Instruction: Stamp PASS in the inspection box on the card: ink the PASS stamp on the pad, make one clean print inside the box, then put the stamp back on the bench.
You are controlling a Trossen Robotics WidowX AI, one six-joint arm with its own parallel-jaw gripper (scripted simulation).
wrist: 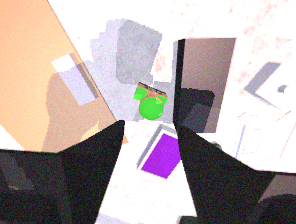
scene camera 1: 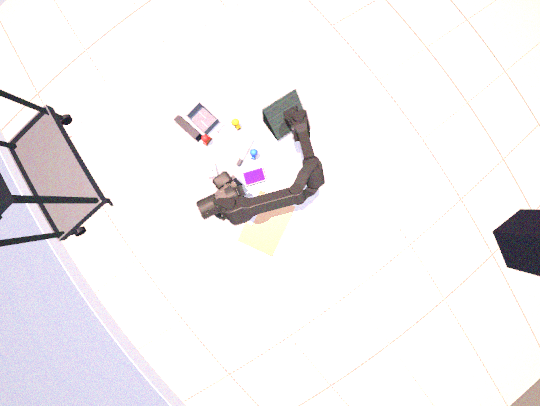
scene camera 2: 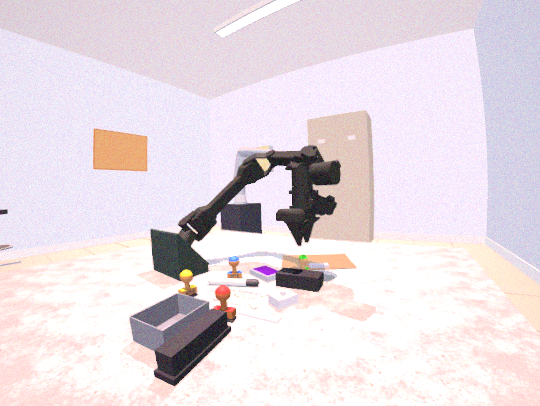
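Note:
My gripper (scene camera 2: 303,244) is in my sight, and it appears in the wrist view (wrist: 151,127) as well. I also see a green-knobbed stamp (wrist: 152,101). There is a grey tray (scene camera 2: 153,326) too, but in the wrist view the tray is out of frame.

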